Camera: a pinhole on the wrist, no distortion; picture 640 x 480 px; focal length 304.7 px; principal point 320.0 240.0 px. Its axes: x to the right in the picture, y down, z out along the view. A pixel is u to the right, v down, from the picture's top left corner.
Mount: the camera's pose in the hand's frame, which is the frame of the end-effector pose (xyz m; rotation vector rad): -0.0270 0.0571 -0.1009 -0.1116 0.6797 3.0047
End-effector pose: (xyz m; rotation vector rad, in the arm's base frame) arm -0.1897 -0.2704 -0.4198 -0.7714 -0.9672 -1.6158
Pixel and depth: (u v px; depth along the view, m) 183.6 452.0 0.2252
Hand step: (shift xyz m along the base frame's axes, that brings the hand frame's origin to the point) -0.0012 0.1338 0.1263
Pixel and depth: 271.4 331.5 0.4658
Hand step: 0.1270 0.3203 0.2140
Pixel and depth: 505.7 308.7 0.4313
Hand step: 0.2418 0.3957 -0.0987
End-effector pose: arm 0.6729 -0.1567 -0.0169 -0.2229 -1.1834 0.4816
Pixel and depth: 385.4 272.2 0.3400
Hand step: -0.2764 0.0781 -0.0938
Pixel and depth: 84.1 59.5 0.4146
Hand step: -0.2038 0.5093 0.1274
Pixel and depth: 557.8 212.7 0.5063
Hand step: -0.4910 0.0569 -0.3963
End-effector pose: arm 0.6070 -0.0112 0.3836 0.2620 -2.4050 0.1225
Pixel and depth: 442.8 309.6 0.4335
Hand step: -0.0697 0.1438 -0.3946
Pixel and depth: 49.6 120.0 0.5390
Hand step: -0.6346 0.3294 0.0308
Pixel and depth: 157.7 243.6 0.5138
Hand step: -0.4652 0.1605 -0.1508
